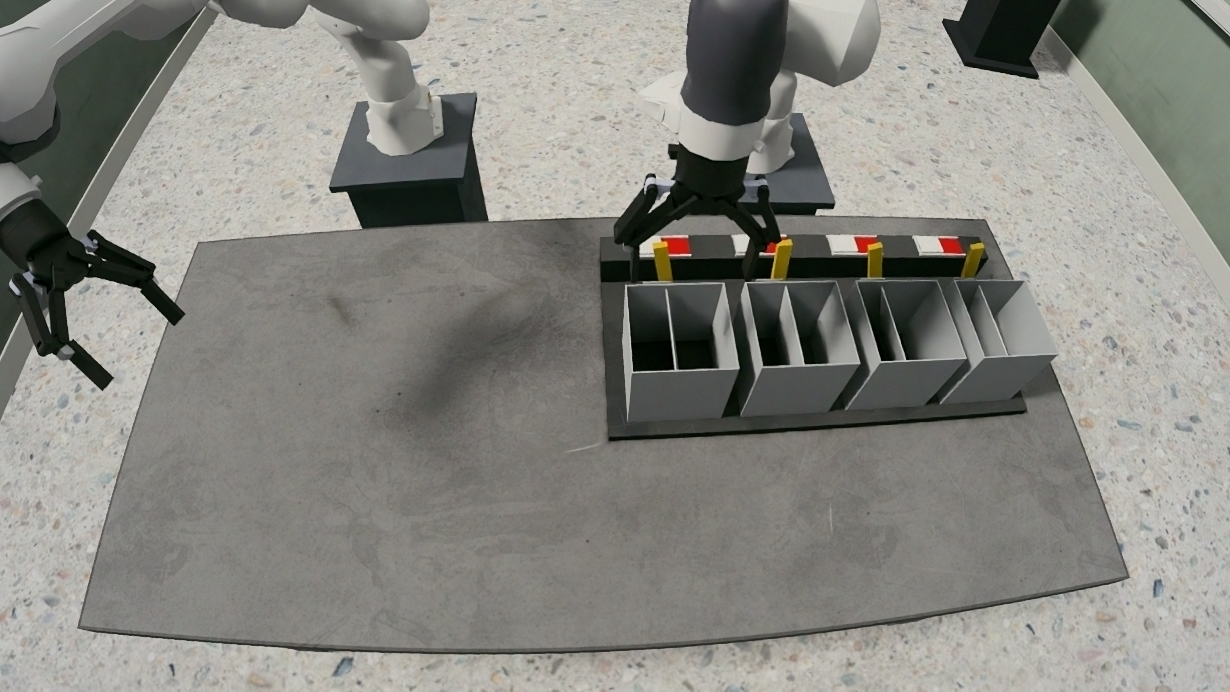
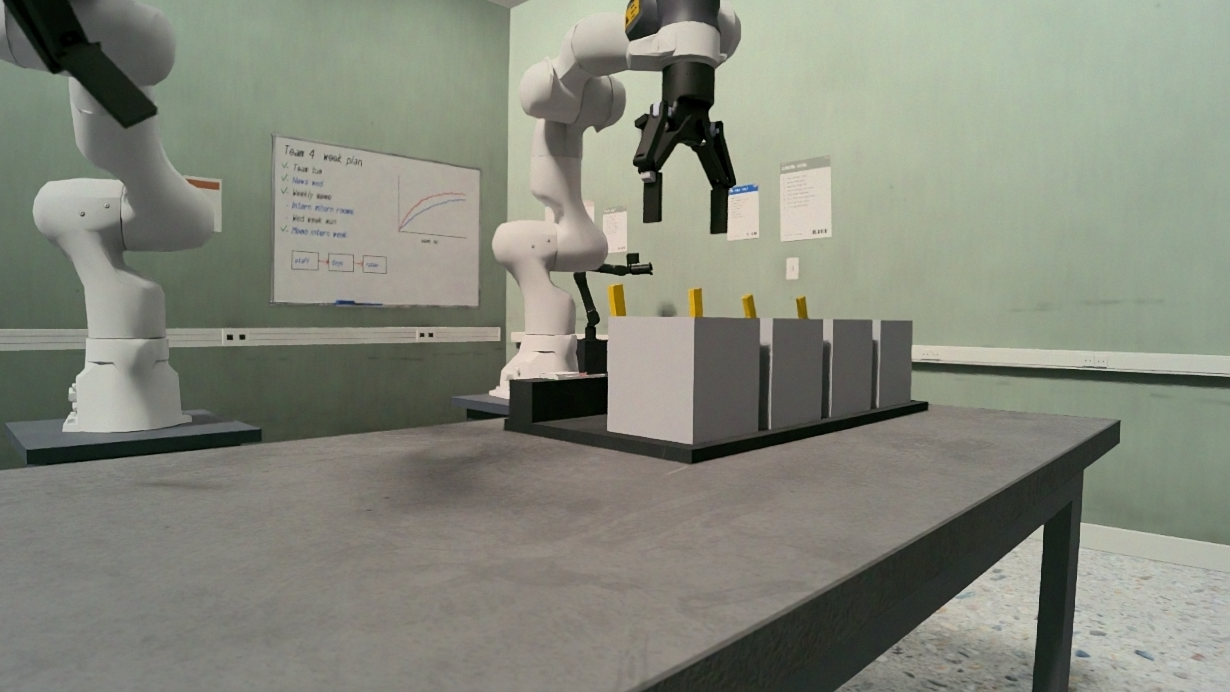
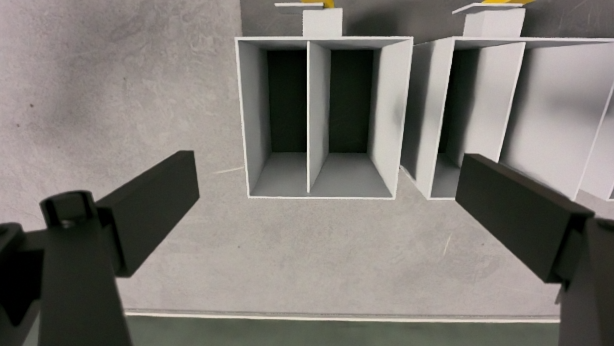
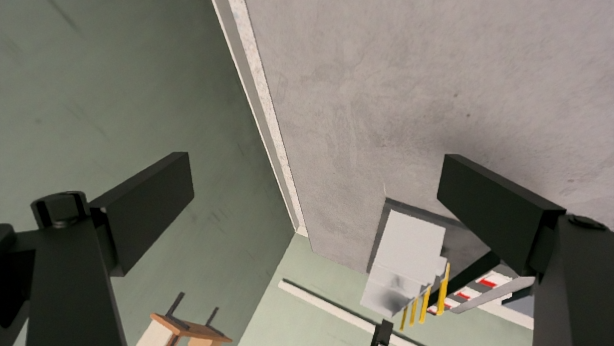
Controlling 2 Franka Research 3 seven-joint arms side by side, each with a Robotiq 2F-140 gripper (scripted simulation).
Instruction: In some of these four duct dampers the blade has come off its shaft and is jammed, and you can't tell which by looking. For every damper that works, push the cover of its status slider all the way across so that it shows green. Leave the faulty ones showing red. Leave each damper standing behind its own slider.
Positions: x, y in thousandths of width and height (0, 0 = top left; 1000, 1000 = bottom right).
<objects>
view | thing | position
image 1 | my left gripper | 561, 397
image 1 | my right gripper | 118, 507
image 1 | damper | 570, 450
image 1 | damper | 645, 561
</objects>
